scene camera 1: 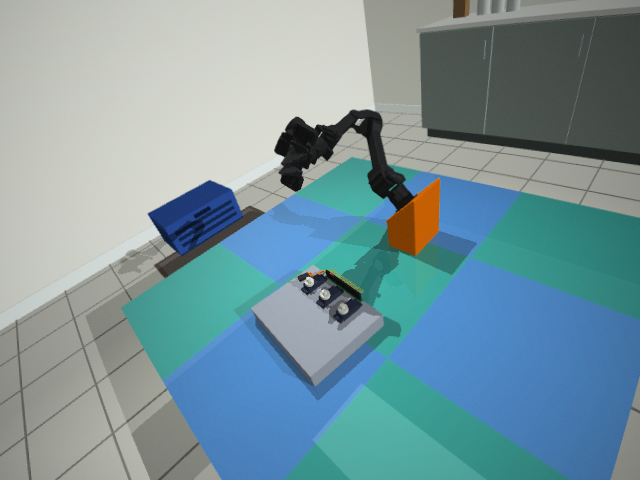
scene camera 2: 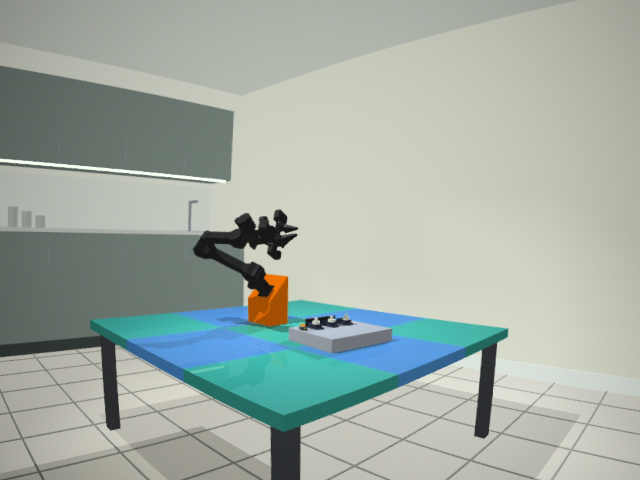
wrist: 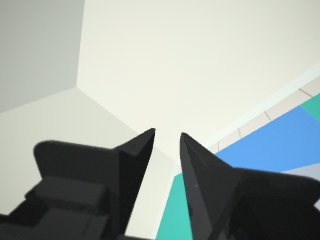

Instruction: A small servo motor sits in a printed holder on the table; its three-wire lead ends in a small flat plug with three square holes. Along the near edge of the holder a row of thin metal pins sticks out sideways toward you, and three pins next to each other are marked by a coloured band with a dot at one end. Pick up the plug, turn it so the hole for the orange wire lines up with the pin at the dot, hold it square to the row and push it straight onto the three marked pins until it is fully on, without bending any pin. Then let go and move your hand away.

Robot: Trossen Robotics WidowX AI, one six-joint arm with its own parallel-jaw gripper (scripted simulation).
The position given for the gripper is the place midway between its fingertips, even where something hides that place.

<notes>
In view: the gripper (scene camera 1: 281,169) and a grey printed holder (scene camera 1: 317,343).
The gripper is seen too in scene camera 2 (scene camera 2: 297,231) and in the wrist view (wrist: 167,134).
</notes>
